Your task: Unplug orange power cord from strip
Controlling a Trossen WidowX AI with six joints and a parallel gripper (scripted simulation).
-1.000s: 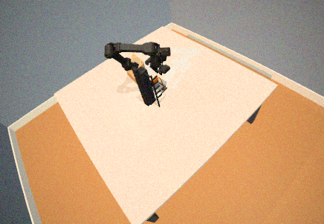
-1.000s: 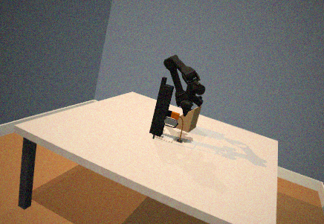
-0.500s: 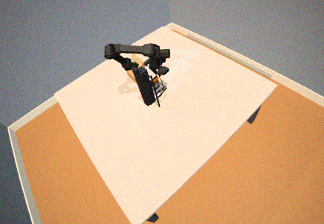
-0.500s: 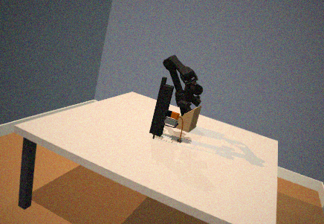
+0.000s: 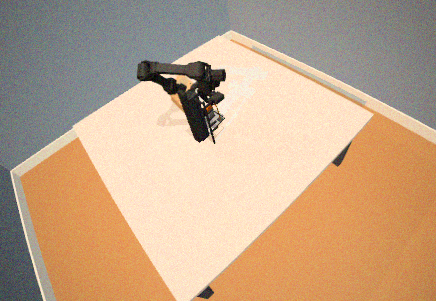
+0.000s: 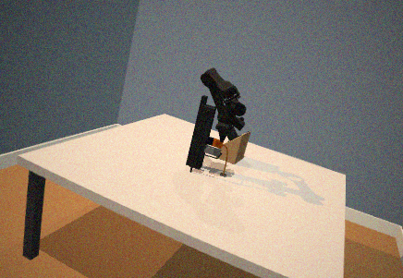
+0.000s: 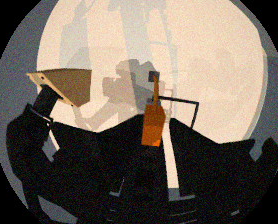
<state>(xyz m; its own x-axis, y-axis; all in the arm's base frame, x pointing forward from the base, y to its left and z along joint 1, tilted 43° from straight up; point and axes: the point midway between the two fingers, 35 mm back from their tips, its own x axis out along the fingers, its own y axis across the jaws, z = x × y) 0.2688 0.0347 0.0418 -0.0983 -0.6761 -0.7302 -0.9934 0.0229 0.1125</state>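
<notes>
Right now my gripper tip is 4 cm to the left of the orange plug and 1 cm above it. Also, from my gripper tip: grey part 3 cm to the right, 6 cm below.
</notes>
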